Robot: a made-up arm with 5 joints.
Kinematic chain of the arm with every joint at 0, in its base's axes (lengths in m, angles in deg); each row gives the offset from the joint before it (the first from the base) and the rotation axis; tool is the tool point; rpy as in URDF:
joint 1: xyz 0.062 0 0.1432 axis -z
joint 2: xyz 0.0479 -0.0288 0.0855 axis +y
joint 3: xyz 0.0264 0 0.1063 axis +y
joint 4: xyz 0.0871 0 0.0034 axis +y
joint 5: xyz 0.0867 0.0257 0 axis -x
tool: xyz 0 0 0 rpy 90 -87.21 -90
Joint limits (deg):
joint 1: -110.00..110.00
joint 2: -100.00..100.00
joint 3: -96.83..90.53
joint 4: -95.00..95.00
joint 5: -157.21..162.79
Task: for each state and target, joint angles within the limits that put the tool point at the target. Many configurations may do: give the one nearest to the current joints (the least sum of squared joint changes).
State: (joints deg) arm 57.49 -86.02 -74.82 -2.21 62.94
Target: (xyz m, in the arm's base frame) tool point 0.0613 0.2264 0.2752
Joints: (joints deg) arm 90.61 -81.95 -87.70 -14.86 62.94
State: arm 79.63 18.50 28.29 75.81 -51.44
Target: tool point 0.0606 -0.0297 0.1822
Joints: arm 86.71 48.73 63.81 57.48 -51.44
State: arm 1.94 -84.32 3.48 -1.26 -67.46
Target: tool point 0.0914 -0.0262 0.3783
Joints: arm 37.19 -97.78 34.68 20.57 -67.46
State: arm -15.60 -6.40 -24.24 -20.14 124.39
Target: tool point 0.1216 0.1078 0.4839
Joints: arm -62.50 -20.63 -25.41 -23.74 124.39
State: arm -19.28 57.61 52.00 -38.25 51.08
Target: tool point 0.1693 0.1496 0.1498
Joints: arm -55.31 33.52 59.38 -43.54 51.08
